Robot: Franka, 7 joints.
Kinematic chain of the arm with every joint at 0, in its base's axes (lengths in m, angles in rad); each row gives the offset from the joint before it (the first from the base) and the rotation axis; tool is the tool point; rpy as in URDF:
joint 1: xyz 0 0 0.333 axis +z
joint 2: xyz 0 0 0 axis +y
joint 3: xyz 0 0 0.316 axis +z
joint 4: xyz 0.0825 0 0 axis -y
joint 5: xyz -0.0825 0 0.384 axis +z
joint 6: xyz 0 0 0 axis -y
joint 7: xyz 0.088 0 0 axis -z
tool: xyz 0 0 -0.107 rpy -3.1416 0 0
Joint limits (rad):
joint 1: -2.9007..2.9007
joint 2: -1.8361..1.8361
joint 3: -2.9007..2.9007
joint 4: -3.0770..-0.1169
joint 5: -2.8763..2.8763
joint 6: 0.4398..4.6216
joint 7: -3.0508..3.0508
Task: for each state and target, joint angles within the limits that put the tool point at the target. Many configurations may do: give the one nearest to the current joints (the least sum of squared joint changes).
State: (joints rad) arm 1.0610 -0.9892 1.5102 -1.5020 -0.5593 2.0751 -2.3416
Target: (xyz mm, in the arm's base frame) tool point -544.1 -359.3 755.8
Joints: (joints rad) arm 1.5022 -0.9926 1.3603 -1.1552 -0.5857 2.1003 -2.3416
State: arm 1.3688 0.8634 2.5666 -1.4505 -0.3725 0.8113 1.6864
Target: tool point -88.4 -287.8 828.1
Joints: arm 1.7676 0.4697 2.9007 -1.4248 -0.2116 0.9637 1.6864
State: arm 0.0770 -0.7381 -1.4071 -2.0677 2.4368 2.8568 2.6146
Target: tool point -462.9 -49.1 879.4
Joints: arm -0.8363 -1.3263 -0.6444 -1.5194 2.4535 2.7094 2.6146
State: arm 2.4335 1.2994 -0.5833 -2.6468 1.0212 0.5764 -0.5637
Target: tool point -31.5 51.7 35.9
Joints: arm 2.4459 1.4448 -0.4691 -2.6093 1.0753 0.6697 -0.5637
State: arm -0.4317 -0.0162 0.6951 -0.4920 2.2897 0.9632 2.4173
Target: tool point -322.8 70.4 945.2
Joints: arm -0.1410 -0.3419 0.7959 -0.1169 2.3896 0.6534 2.4173
